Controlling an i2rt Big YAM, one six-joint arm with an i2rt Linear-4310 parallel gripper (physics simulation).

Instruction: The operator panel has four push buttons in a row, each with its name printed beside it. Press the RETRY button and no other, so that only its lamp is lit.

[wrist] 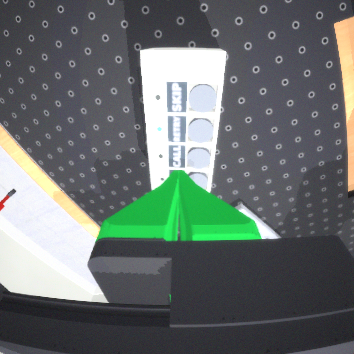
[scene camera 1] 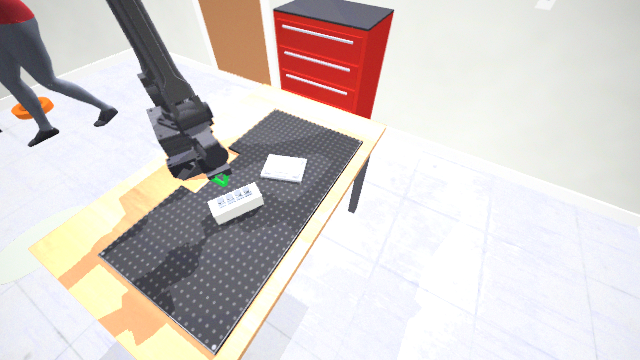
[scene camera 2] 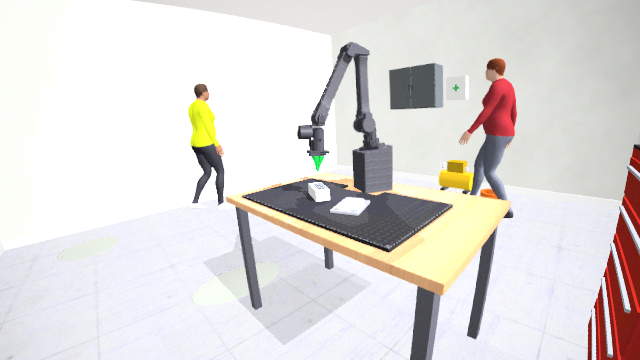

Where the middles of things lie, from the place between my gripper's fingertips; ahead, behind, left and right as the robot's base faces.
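So you can picture it, my gripper's now 10 cm above the white operator panel (scene camera 1: 229, 209), and it's 1 cm short of the panel and 1 cm to the right of it.
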